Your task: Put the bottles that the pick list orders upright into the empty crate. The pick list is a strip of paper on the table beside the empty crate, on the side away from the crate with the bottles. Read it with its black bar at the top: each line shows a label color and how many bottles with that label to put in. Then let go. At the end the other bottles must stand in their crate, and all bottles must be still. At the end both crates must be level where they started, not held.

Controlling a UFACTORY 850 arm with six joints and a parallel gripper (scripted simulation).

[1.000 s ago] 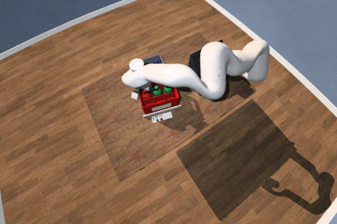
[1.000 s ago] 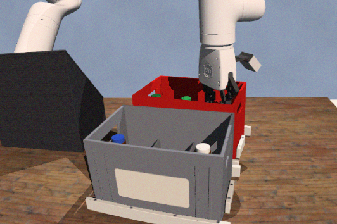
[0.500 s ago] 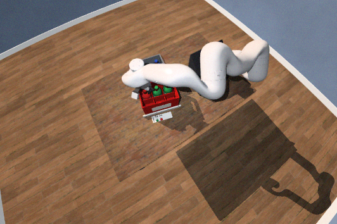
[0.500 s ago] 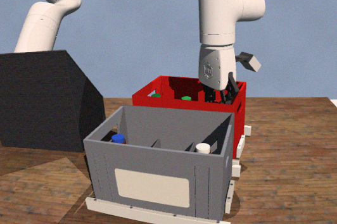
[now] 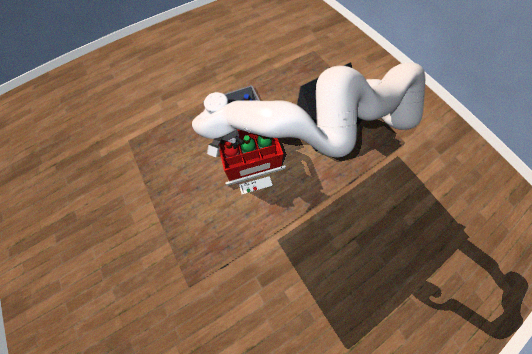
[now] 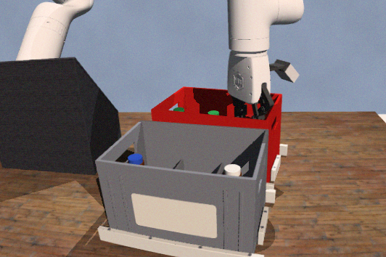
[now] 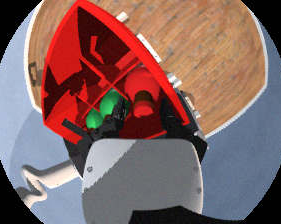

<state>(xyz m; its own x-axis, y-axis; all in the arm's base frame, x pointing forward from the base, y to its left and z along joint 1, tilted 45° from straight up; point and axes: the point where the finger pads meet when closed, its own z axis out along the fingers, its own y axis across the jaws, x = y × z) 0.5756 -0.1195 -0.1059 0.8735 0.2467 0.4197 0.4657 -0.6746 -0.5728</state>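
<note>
The red-capped bottle is 7 cm below my hand. From my hand the other things lie so: grey crate (13 cm behind, 15 cm to the right, 7 cm below); then red crate (6 cm behind, 8 cm to the left, 7 cm below); then green-capped bottle (8 cm behind, 4 cm to the left, 7 cm below).
</note>
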